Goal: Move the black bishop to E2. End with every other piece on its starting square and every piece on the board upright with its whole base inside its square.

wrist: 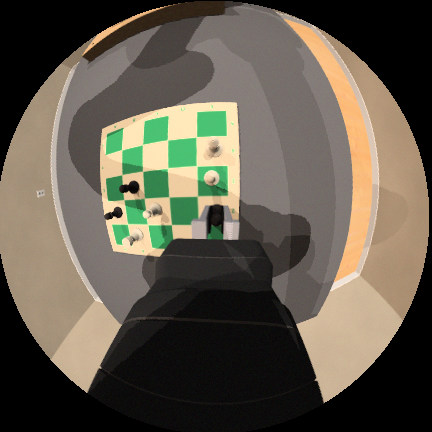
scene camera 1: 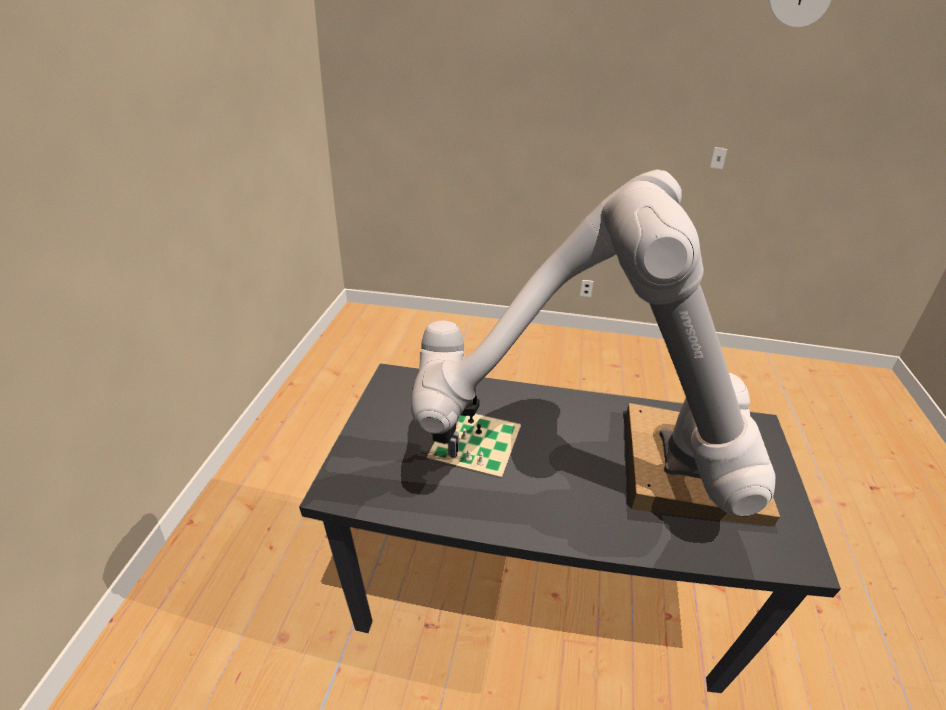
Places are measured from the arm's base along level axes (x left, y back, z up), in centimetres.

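Pixels of known places: gripper, fingertip midpoint: (wrist: 216, 213) (scene camera 1: 453, 453); arm's base, origin of the base link: (scene camera 1: 692, 456).
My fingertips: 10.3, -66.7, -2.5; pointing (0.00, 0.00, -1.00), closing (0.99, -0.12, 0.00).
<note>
For each thing: its top centre in the pictures, then the offset to it from my fingertips, as dx, dy, dz. Level surfaces: height alone.
- black bishop, middle of its top: (wrist: 215, 223) +0.0, +0.0, +3.7
- cream board, middle of its top: (wrist: 155, 183) (scene camera 1: 475, 440) -7.6, +4.7, -1.3
- dark table, its level: dz -1.9
The gripper (scene camera 1: 453, 446) (wrist: 216, 223) is shut on the black bishop (wrist: 216, 215). It points down over the E-file edge of the green and cream board (scene camera 1: 511, 443) (wrist: 182, 180), around E2 and E1 in the wrist view. The fingers hide the bishop's base, so its exact square and whether it touches the board cannot be told. A white piece (wrist: 211, 178) stands on E3 and another white piece (wrist: 214, 148) on E4, both near the gripper. In the scene view the bishop is hard to make out among the dark fingers.
Two black pieces (wrist: 131, 187) (wrist: 115, 213) stand around B3 and A2. Two white pieces (wrist: 154, 210) (wrist: 134, 236) stand around C2 and B1. The dark table (scene camera 1: 580, 489) carries the board and the arm's wooden base plate (scene camera 1: 645, 427).
</note>
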